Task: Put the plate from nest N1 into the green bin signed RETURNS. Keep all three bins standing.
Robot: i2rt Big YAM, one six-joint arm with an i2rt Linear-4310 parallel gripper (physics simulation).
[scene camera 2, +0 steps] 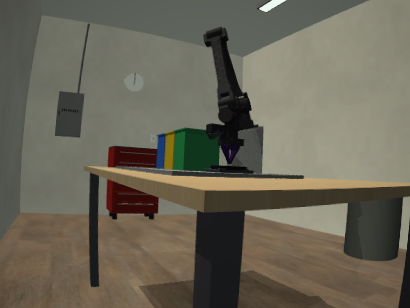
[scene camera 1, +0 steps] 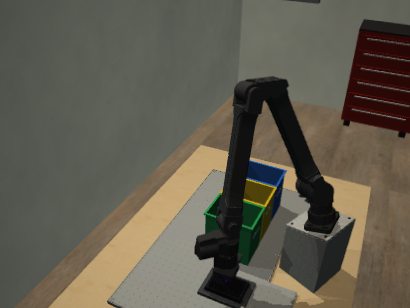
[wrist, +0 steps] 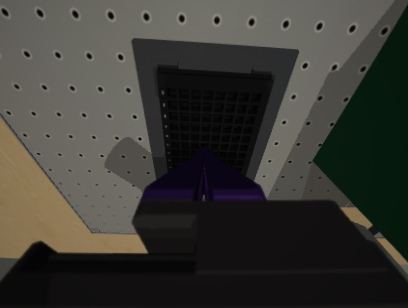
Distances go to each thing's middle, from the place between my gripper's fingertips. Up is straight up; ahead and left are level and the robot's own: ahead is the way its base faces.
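Positions counted from my gripper: yellow bin point(scene camera 1: 258, 193), 32 cm to the right, 8 cm ahead and 6 cm above; dark grey nest point(wrist: 202, 56), 1 cm to the right and 3 cm below; green bin point(scene camera 2: 193, 151), 7 cm ahead, 19 cm to the right and 6 cm above. As for the black plate point(wrist: 223, 111), my gripper is 1 cm to the left of it and 2 cm above it.
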